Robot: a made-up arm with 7 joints. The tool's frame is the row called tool.
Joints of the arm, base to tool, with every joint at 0 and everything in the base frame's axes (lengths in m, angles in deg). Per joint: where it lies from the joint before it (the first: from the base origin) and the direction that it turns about. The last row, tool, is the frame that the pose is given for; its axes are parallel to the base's.
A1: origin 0 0 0 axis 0 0.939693 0.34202
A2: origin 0 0 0 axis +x
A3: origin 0 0 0 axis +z
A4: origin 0.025 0 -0.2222 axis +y
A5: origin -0.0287 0 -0.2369 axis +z
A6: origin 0 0 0 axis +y
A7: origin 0 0 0 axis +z
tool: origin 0 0 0
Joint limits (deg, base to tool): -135..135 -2.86..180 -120..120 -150..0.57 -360..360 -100..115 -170..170
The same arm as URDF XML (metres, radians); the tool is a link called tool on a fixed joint. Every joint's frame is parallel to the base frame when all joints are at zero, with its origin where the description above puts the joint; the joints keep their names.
<robot name="arm">
<link name="base"/>
<link name="link1"/>
<link name="link2"/>
<link name="link3"/>
<link name="link4"/>
<link name="link5"/>
<link name="link6"/>
<link name="link7"/>
<link name="tool"/>
<joint name="A1" type="revolute"><parent link="base"/><child link="link1"/><origin xyz="0 0 0"/><axis xyz="0 0.9397 0.342"/><limit lower="-2.3562" upper="2.3562"/></joint>
<joint name="A2" type="revolute"><parent link="link1"/><child link="link2"/><origin xyz="0 0 0"/><axis xyz="1 0 0"/><limit lower="-0.0499" upper="3.1416"/></joint>
<joint name="A3" type="revolute"><parent link="link2"/><child link="link3"/><origin xyz="0 0 0"/><axis xyz="0 0 1"/><limit lower="-2.0944" upper="2.0944"/></joint>
<joint name="A4" type="revolute"><parent link="link3"/><child link="link4"/><origin xyz="0.025 0 -0.2222"/><axis xyz="0 1 0"/><limit lower="-2.618" upper="0.0099"/></joint>
<joint name="A5" type="revolute"><parent link="link4"/><child link="link5"/><origin xyz="-0.0287 0 -0.2369"/><axis xyz="0 0 1"/><limit lower="-6.2832" upper="6.2832"/></joint>
<joint name="A6" type="revolute"><parent link="link5"/><child link="link6"/><origin xyz="0 0 0"/><axis xyz="0 1 0"/><limit lower="-1.7453" upper="2.0071"/></joint>
<joint name="A7" type="revolute"><parent link="link6"/><child link="link7"/><origin xyz="0 0 0"/><axis xyz="0 0 1"/><limit lower="-2.9671" upper="2.9671"/></joint>
<joint name="tool_joint" type="fixed"><parent link="link7"/><child link="tool"/><origin xyz="0 0 0"/></joint>
</robot>

